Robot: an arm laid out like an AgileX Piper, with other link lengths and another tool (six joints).
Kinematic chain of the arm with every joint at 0, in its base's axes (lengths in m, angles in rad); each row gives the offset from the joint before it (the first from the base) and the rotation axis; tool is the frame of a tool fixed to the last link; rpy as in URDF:
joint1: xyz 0 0 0.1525 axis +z
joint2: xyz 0 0 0 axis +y
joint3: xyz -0.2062 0 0.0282 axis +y
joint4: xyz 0.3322 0 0.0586 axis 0.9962 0 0.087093
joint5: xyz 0 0 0 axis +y
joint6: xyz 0.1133 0 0.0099 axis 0.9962 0 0.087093
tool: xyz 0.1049 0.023 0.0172 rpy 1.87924 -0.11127 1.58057
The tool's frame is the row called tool.
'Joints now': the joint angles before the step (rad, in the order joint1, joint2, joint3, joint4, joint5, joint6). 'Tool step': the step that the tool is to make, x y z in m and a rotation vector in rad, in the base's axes. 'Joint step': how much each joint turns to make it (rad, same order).
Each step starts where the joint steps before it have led.
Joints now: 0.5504, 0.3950, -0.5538, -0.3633, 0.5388, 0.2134
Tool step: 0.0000, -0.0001, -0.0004, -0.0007, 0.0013, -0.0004
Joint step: 0.0000, 0.0000, 0.0003, 0.0001, 0.0013, -0.0001
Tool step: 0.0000, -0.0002, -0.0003, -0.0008, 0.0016, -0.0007
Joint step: -0.0002, 0.0002, -0.0003, 0.0004, 0.0020, -0.0004
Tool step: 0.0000, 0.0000, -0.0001, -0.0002, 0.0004, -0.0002
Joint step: 0.0003, 0.0002, -0.0001, -0.0006, 0.0005, 0.0006
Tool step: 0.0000, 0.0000, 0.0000, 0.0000, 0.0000, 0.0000
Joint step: 0.0000, 0.0000, 0.0000, 0.0000, 0.0000, 0.0000
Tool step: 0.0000, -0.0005, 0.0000, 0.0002, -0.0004, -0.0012
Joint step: -0.0012, -0.0018, 0.0011, 0.0001, 0.0002, -0.0002
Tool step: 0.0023, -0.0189, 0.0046, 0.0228, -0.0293, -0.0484
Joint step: -0.0547, -0.0580, 0.0348, 0.0061, -0.0144, 0.0006
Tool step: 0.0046, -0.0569, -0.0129, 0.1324, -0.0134, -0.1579
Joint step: -0.2021, -0.1892, 0.1545, 0.1253, -0.0297, -0.0007
